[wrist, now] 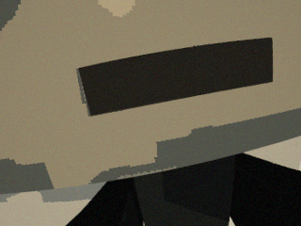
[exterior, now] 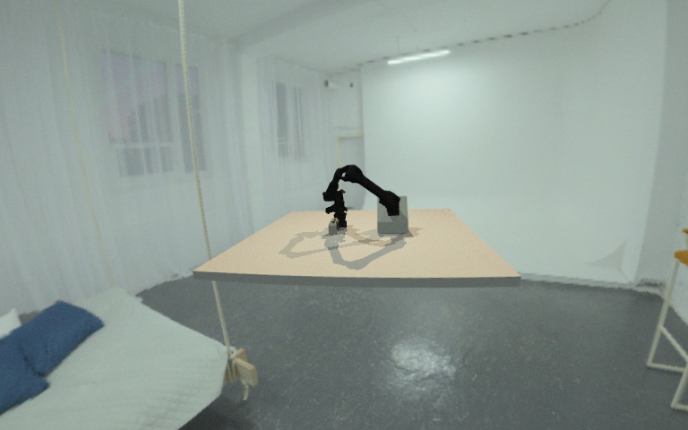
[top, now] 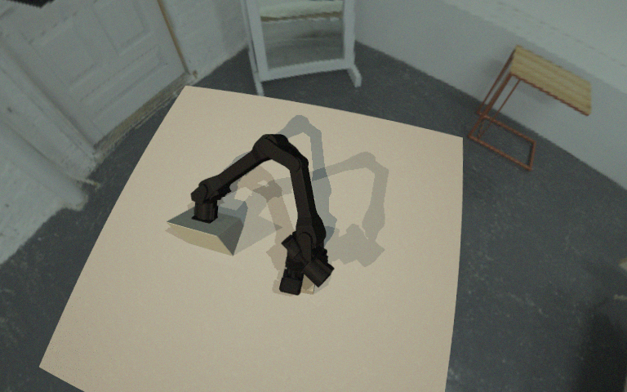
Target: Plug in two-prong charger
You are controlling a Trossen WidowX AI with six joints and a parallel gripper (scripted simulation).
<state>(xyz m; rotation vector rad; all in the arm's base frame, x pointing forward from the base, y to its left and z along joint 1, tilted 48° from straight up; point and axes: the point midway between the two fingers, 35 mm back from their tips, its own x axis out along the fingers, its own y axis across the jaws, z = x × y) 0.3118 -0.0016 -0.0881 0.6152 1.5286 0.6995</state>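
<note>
Right now the black two-prong charger is 2 cm ahead of my gripper tip and 1 cm above it.
</note>
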